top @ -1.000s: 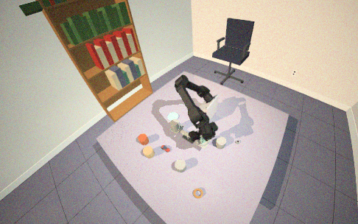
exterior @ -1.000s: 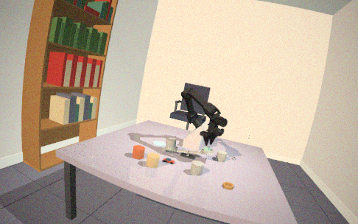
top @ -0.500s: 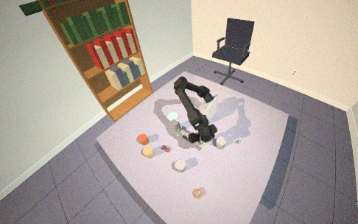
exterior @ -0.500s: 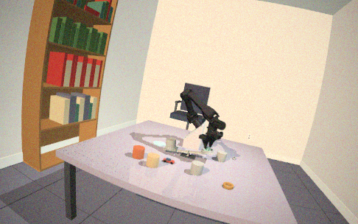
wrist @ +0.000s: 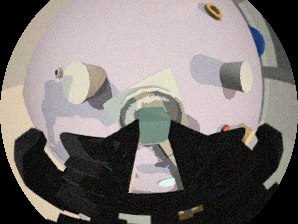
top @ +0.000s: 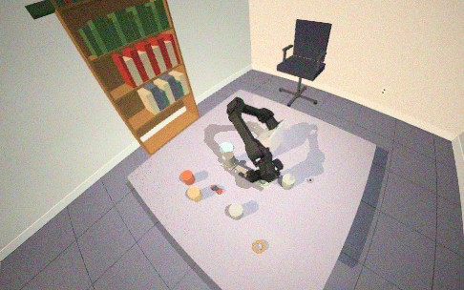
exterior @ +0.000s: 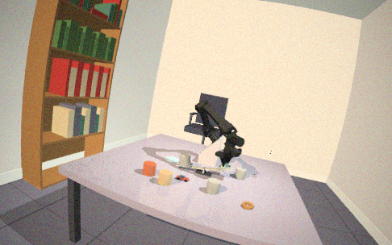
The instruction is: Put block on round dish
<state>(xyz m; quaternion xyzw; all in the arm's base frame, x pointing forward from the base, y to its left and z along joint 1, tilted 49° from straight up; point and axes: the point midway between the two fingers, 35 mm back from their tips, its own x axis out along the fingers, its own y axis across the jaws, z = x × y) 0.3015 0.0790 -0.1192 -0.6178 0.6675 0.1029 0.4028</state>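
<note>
Right now the round dish is 37 cm to the right of my gripper tip, 8 cm below it and 7 cm behind it. The rest, counted from my gripper tip: yellow cylinder (30 cm ahead, 24 cm to the right, 5 cm below); green block (right at my gripper tip); red toy car (19 cm to the right, 19 cm ahead, 7 cm below).
</note>
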